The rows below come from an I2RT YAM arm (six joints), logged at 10 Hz.
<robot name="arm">
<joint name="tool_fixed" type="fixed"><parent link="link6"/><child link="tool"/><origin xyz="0 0 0" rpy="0 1.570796 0"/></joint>
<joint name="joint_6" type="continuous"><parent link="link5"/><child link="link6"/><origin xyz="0.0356 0 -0.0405" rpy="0 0 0"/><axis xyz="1 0 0"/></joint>
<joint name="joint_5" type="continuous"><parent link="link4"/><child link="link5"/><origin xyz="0.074 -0.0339 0.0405" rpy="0 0 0"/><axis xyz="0 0 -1"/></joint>
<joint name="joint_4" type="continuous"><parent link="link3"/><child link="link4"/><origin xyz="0.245 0.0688 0.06" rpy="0 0 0"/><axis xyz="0 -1 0"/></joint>
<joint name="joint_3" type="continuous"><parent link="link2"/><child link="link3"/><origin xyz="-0.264 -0.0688 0" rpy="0 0 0"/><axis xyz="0 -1 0"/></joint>
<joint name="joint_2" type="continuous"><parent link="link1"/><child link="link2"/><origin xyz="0.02 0.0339 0.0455" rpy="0 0 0"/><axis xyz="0 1 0"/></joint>
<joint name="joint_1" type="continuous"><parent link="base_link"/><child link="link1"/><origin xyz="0 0 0.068" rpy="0 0 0"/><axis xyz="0 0 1"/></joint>
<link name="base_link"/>
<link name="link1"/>
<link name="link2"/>
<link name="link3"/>
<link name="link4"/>
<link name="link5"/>
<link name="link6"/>
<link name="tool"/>
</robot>
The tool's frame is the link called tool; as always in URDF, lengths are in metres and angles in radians. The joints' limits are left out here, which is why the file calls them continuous.
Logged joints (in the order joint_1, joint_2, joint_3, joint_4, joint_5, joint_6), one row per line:
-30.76 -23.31 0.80 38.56 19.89 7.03
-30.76 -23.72 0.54 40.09 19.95 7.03
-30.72 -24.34 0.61 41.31 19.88 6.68
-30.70 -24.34 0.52 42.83 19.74 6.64
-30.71 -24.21 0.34 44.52 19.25 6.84
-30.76 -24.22 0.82 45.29 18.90 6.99
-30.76 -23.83 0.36 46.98 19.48 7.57
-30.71 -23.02 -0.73 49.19 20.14 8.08
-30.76 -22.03 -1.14 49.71 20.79 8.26
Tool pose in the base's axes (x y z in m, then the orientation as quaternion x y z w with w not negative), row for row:
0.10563 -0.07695 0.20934 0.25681 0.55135 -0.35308 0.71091
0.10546 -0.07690 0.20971 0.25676 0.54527 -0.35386 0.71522
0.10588 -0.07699 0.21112 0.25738 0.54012 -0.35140 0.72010
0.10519 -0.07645 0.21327 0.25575 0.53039 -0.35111 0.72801
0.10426 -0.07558 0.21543 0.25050 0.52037 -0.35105 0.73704
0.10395 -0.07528 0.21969 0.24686 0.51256 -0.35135 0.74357
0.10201 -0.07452 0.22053 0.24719 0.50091 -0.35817 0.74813
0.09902 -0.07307 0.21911 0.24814 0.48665 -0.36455 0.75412
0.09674 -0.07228 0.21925 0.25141 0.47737 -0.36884 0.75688
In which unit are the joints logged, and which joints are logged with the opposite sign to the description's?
The joints are logged in degrees. Opposite sign: joint_2, joint_6.
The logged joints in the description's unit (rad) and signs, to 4 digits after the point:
-0.5369 0.4068 0.0140 0.6730 0.3471 -0.1227
-0.5369 0.4140 0.0094 0.6997 0.3482 -0.1227
-0.5362 0.4248 0.0106 0.7210 0.3470 -0.1166
-0.5358 0.4248 0.0091 0.7475 0.3445 -0.1159
-0.5360 0.4225 0.0059 0.7770 0.3360 -0.1194
-0.5369 0.4227 0.0143 0.7905 0.3299 -0.1220
-0.5369 0.4159 0.0063 0.8200 0.3400 -0.1321
-0.5360 0.4018 -0.0127 0.8585 0.3515 -0.1410
-0.5369 0.3845 -0.0199 0.8676 0.3629 -0.1442

